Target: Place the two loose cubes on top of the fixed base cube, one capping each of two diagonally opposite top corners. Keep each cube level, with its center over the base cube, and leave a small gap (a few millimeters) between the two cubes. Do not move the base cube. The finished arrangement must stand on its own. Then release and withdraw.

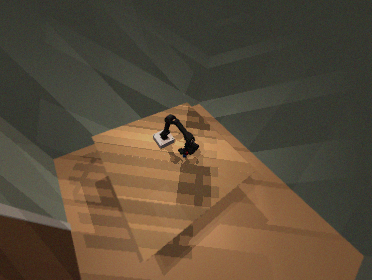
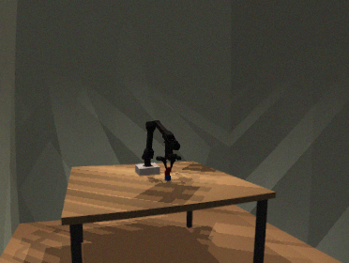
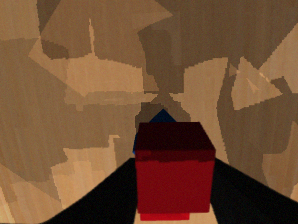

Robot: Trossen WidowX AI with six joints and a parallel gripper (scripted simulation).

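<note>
Now: the blue base cube 20 mm behind my gripper tip and 70 mm below it.
</note>
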